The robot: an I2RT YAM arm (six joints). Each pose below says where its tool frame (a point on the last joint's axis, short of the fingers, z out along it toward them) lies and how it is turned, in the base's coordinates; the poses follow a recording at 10 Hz.
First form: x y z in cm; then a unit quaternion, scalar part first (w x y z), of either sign.
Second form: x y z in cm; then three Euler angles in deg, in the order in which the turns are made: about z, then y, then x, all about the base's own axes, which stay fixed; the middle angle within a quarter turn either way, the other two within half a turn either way. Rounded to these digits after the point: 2 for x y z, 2 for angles.
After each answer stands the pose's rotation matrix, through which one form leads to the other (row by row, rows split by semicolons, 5 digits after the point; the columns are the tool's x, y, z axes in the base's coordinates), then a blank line. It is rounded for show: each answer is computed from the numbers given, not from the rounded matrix.
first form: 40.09 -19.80 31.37 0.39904 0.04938 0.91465 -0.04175
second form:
40.09 -19.80 31.37 -169.64 46.54 170.31
-0.67666 0.12365 0.72584; 0.05701 0.99164 -0.11578; -0.73409 -0.03696 -0.67805

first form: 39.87 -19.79 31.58 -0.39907 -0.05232 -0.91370 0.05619
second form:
39.87 -19.79 31.58 -168.26 46.33 167.92
-0.67601 0.14046 0.72338; 0.05076 0.98821 -0.14444; -0.73514 -0.06092 -0.67517

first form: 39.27 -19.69 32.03 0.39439 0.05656 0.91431 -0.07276
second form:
39.27 -19.69 32.03 -166.74 45.48 165.32
-0.68251 0.16082 0.71296; 0.04604 0.98301 -0.17766; -0.72942 -0.08844 -0.67832

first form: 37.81 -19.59 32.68 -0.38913 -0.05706 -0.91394 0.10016
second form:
37.81 -19.59 32.68 -165.22 44.42 161.43
-0.69064 0.18225 0.69986; 0.02635 0.97342 -0.22749; -0.72272 -0.13867 -0.67709

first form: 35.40 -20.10 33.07 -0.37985 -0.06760 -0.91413 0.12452
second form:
35.40 -20.10 33.07 -162.74 42.66 157.70
-0.70229 0.21819 0.67763; 0.02899 0.95985 -0.27901; -0.71130 -0.17630 -0.68042

